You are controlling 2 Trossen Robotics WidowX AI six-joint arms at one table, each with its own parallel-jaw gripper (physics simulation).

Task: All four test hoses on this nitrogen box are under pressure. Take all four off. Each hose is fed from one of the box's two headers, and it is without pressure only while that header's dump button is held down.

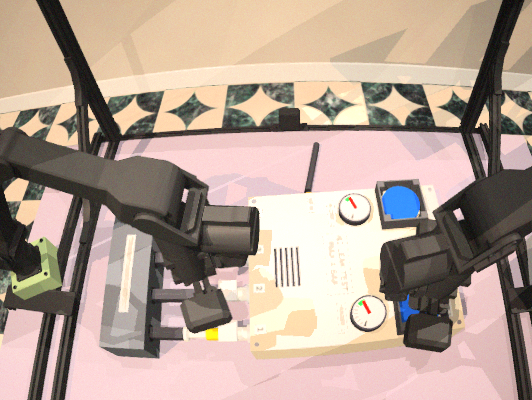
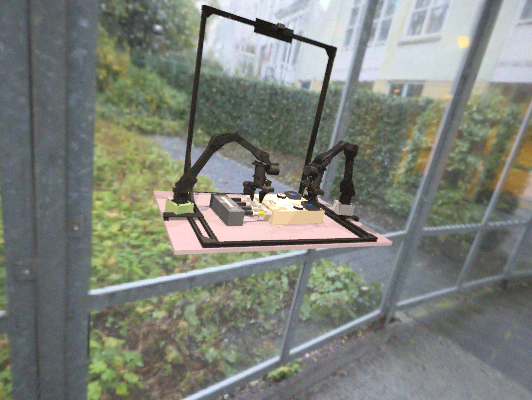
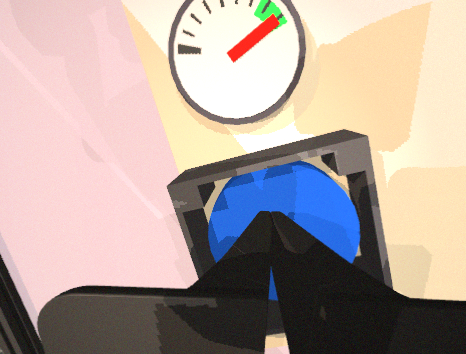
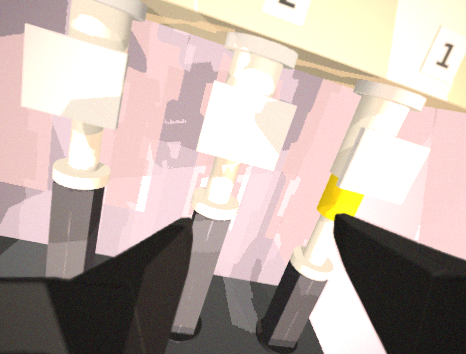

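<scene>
The cream nitrogen box has white hose fittings along its left side. Hose 1 has a yellow band; hose 2 and another hose lie beside it, all with white tags. A fourth hose is hidden by the arm. My right gripper is open and empty, low over hoses 1 and 2, one fingertip near the yellow band. My left gripper is shut, its tips over the near blue button; contact is unclear. The near gauge reads green.
The far blue button stands uncovered in its dark frame, beside the far gauge, which also reads green. A grey block stands left of the box behind the dark hose sleeves. A black rod sticks out from the box's back edge.
</scene>
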